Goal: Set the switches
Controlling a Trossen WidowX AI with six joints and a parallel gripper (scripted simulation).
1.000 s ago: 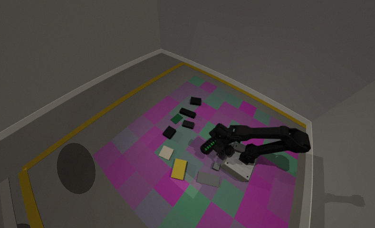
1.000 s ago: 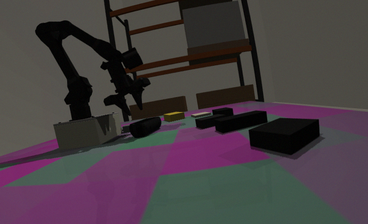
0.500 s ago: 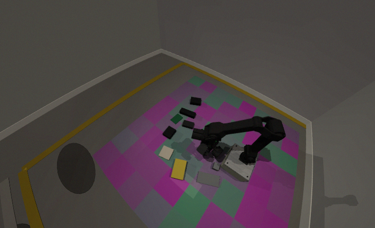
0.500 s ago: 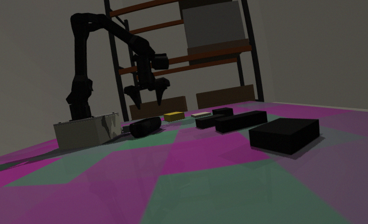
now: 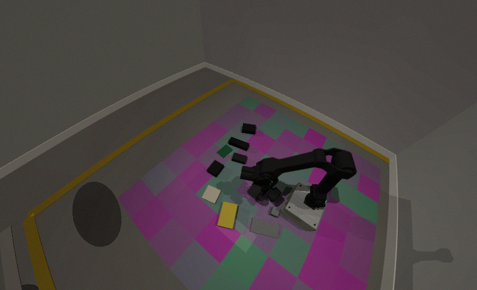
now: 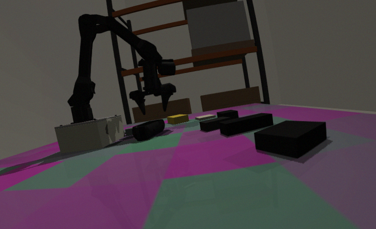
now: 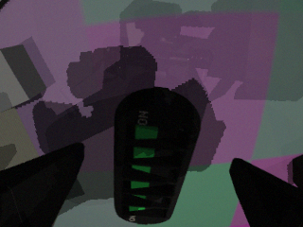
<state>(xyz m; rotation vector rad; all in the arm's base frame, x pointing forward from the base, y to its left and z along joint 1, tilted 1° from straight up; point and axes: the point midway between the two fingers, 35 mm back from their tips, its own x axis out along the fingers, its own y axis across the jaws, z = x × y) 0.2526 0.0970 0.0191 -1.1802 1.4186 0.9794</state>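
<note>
The small grey piece is 13 cm behind my gripper tip, 4 cm to the left of it and 6 cm below it. The rest, counted from my gripper tip: yellow block 5 cm ahead, 21 cm to the left, 6 cm below; then grey plate 14 cm behind, 14 cm to the left, 7 cm below; then cream plate 20 cm ahead, 19 cm to the left, 7 cm below.
</note>
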